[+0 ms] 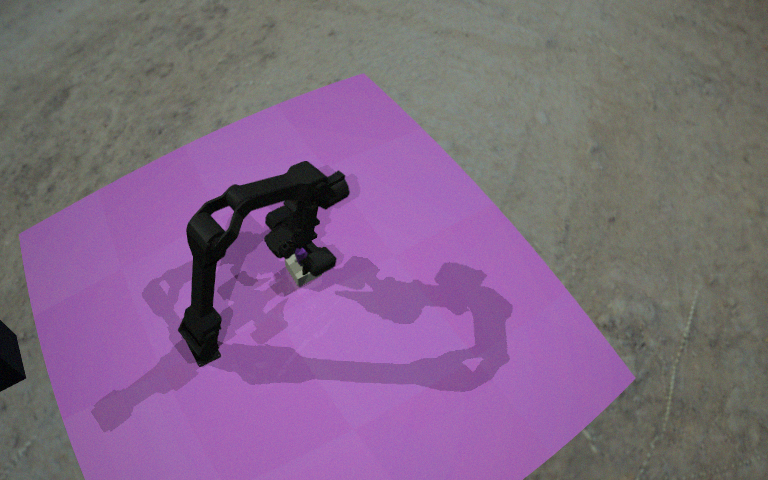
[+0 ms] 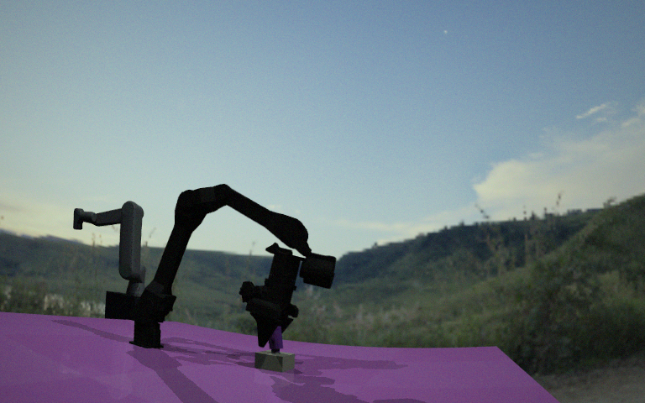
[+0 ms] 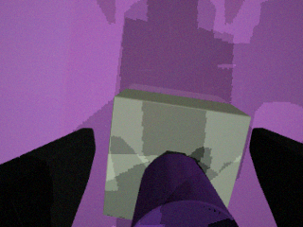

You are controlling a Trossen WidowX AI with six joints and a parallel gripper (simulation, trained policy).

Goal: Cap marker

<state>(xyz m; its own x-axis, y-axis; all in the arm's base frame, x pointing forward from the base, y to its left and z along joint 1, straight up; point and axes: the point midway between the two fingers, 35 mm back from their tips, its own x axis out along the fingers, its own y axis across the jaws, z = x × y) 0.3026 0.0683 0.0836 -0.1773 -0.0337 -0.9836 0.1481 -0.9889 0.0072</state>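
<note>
My gripper tip is 2 cm below the purple cap and 2 cm short of it. The rest, counted from my gripper tip: holder block (3 cm below, 2 cm ahead).
</note>
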